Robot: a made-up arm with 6 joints.
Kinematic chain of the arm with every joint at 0, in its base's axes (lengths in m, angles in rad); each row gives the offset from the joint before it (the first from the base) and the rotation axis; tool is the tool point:
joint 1: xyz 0 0 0.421 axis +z
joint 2: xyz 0 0 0 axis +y
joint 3: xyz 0 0 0.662 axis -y
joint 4: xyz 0 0 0 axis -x
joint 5: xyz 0.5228 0 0 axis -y
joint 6: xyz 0 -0.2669 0 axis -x
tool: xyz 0 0 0
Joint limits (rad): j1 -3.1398..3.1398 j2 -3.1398..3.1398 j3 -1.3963..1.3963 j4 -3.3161..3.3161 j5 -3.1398..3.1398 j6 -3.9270..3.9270
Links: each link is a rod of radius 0.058 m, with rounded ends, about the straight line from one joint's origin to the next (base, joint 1, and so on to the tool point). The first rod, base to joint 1, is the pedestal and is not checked.
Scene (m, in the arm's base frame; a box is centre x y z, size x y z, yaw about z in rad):
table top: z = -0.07
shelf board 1: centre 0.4 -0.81 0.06 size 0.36 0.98 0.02 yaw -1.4
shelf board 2: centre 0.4 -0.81 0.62 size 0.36 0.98 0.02 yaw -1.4
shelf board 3: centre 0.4 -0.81 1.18 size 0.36 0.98 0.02 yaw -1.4
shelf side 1: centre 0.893 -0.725 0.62 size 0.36 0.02 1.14 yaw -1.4
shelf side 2: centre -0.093 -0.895 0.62 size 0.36 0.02 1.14 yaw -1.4
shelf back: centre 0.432 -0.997 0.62 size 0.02 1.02 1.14 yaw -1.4
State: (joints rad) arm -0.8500 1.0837 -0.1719 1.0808 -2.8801 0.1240
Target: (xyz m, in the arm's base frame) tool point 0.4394 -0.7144 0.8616
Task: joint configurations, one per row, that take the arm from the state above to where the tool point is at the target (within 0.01 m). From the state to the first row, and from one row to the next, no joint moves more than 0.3 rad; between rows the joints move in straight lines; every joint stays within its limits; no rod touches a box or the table.
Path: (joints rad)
1: -0.7390 1.0013 -0.4228 1.0785 -2.8801 0.1240
2: -0.6280 0.9189 -0.6738 1.0762 -2.8801 0.1240
3: -0.5170 0.8365 -0.9247 1.0739 -2.8801 0.1240
4: -0.5362 0.5645 -0.8822 1.0730 -2.8801 0.1240
5: -0.5554 0.2925 -0.8398 1.0722 -2.8801 0.1240
6: -0.5746 0.0205 -0.7973 1.0713 -2.8801 0.1240
7: -0.7161 0.2280 -0.5298 1.0555 -2.8801 0.1240
8: -0.8575 0.4355 -0.2623 1.0396 -2.8801 0.1240

